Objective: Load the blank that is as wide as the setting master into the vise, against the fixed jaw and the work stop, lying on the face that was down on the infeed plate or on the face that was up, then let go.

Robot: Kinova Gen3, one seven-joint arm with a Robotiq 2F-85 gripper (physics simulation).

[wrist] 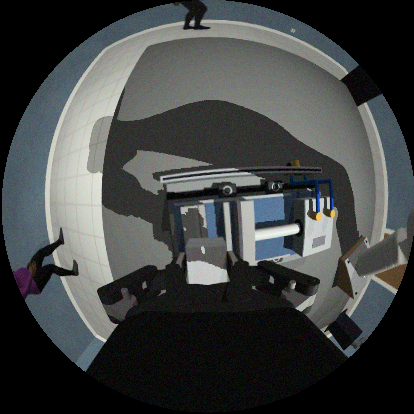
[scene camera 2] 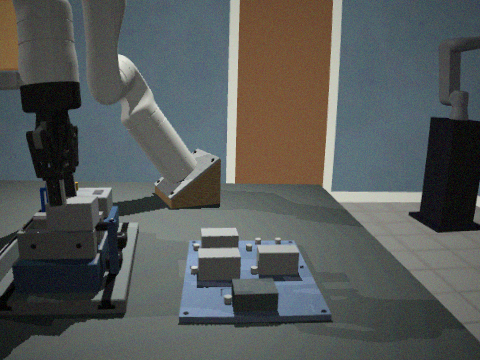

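Pixels of known places: gripper, between the fingertips: (wrist: 206, 259) (scene camera 2: 64, 205); arm's base, origin of its link: (wrist: 363, 263) (scene camera 2: 181, 172).
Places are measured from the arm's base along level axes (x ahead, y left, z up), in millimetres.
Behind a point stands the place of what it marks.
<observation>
My gripper (scene camera 2: 63, 192) {x 489, y -154, z 59 mm} is shut on a light grey blank (scene camera 2: 74, 215) {x 511, y -135, z 52 mm} (wrist: 206, 272) {x 489, y -142, z 66 mm}, with one finger on each side. The blank is upright over the vise (scene camera 2: 57, 276) {x 537, y -158, z -22 mm}, behind the front jaw (scene camera 2: 57, 245) with two holes. Its upper part stands above that jaw; its underside and any contact with jaw or stop are hidden. In the wrist view the moving jaw (wrist: 246, 230), on a white rod, lies right of the blank. A blue upright plate (scene camera 2: 113, 245) {x 480, y -93, z -2 mm} with dark knobs is at the vise's side, close to the blank's end.
A blue plate (scene camera 2: 205, 307) {x 556, y 31, z -58 mm} with white pegs stands right of the vise. It carries three light grey blocks (scene camera 2: 219, 265) {x 481, y 55, z -35 mm} (scene camera 2: 278, 261) {x 471, y 144, z -36 mm} (scene camera 2: 219, 237) {x 396, y 62, z -25 mm} and one dark grey block (scene camera 2: 255, 296) {x 571, y 92, z -37 mm}. Blue hoses (wrist: 318, 195) {x 331, y -220, z 44 mm} rise from the vise's cylinder housing (wrist: 312, 240) {x 327, y -150, z 30 mm}. The arm's base (scene camera 2: 200, 187) {x 76, y 44, z -21 mm} is behind.
</observation>
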